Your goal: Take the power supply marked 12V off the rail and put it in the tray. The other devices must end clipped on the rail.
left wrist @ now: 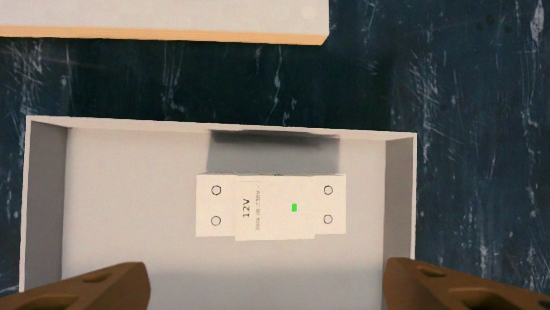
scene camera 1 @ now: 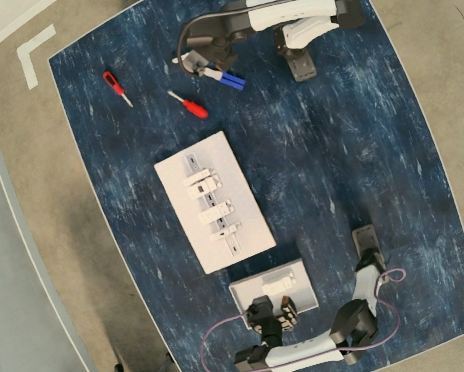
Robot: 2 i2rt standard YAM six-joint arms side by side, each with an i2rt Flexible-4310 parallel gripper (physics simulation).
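Frame: origin at the left arm's base, x left, y ahead, z down, level; millimetres.
Seen in the pictures: left gripper, fingertip midpoint: (left wrist: 267, 273) (scene camera 1: 272, 300); left arm's base, link origin: (scene camera 1: 370, 256); right arm's base, link origin: (scene camera 1: 294, 49).
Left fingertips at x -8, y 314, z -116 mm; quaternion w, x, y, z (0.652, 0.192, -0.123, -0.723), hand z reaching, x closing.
Observation:
Offsets run from my left fingertips to a thing's top centre. "*": to the spot under its first point.
The power supply marked 12V @(dx -10, dy -17, dz +73 mm) (scene camera 1: 280, 284) (left wrist: 275, 206) lies face up in the tray @(dx +23, dy +10, dz +90 mm) (scene camera 1: 312, 287) (left wrist: 125, 200), near its far wall in the left wrist view. My left gripper (scene camera 1: 272, 319) (left wrist: 267, 273) is open over the tray; its fingers are wide apart, with the power supply beyond their tips. On the rail @(* dx -453, dy +101, dz +109 mm) (scene camera 1: 192, 162) sit a narrow device @(dx -405, dy +89, dz +52 mm) (scene camera 1: 198, 176), a device with a dark switch @(dx -370, dy +86, dz +40 mm) (scene camera 1: 204, 189) close beside it, then past a gap a wide device @(dx -289, dy +80, dz +54 mm) (scene camera 1: 216, 212) and another narrow device @(dx -226, dy +75, dz +40 mm) (scene camera 1: 225, 232). Their markings are too small to read. My right gripper (scene camera 1: 192, 62) is far from the rail; its fingers are unclear.
The white board @(dx -309, dy +87, dz +110 mm) (scene camera 1: 177, 175) (left wrist: 175, 15) under the rail lies close to the tray. A blue-handled tool @(dx -661, dy -81, dz +119 mm) (scene camera 1: 232, 81) lies partly under my right gripper. Two red-handled screwdrivers @(dx -774, dy +256, dz +101 mm) (scene camera 1: 112, 82) @(dx -632, dy +55, dz +105 mm) (scene camera 1: 196, 109) lie at the upper left of the scene view.

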